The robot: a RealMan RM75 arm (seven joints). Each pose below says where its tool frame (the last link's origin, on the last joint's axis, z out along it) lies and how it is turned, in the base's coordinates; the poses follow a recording.
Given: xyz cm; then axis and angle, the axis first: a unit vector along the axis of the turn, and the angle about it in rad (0 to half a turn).
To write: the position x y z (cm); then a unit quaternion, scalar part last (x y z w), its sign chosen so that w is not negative. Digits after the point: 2 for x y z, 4 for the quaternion.
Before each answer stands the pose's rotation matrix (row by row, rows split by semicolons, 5 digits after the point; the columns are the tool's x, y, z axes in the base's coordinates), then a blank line. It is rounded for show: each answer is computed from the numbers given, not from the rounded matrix.
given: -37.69 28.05 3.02 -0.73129 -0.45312 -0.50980 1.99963
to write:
0.34134 0.93279 0.11574; 0.00551 -0.12512 0.99213; 0.93992 -0.33802 -0.04785

-37.69 28.05 3.02 -0.6153 -0.3812 -0.4289 0.5405
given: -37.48 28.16 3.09 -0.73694 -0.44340 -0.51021 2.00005
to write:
0.35292 0.92668 0.12931; -0.00117 -0.13776 0.99046; 0.93565 -0.34970 -0.04754

-37.48 28.16 3.09 -0.6201 -0.3731 -0.4293 0.5403
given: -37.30 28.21 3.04 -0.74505 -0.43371 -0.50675 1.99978
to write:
0.37005 0.91838 0.14019; -0.00329 -0.14960 0.98874; 0.92901 -0.36634 -0.05234

-37.30 28.21 3.04 -0.6269 -0.3649 -0.4264 0.5404
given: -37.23 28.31 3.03 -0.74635 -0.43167 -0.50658 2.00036
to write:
0.37256 0.91691 0.14310; -0.00420 -0.15253 0.98829; 0.92800 -0.36879 -0.05297

-37.23 28.31 3.03 -0.6281 -0.3633 -0.4263 0.5402
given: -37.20 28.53 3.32 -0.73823 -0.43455 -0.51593 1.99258
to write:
0.35870 0.92284 0.14033; -0.01859 -0.14325 0.98951; 0.93327 -0.35755 -0.03423

-37.20 28.53 3.32 -0.6197 -0.3648 -0.4331 0.5434
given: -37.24 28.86 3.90 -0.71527 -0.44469 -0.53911 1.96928
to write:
0.32211 0.93836 0.12539; -0.05538 -0.11354 0.99199; 0.94508 -0.32647 0.01539

-37.24 28.86 3.90 -0.5959 -0.3705 -0.4491 0.5532
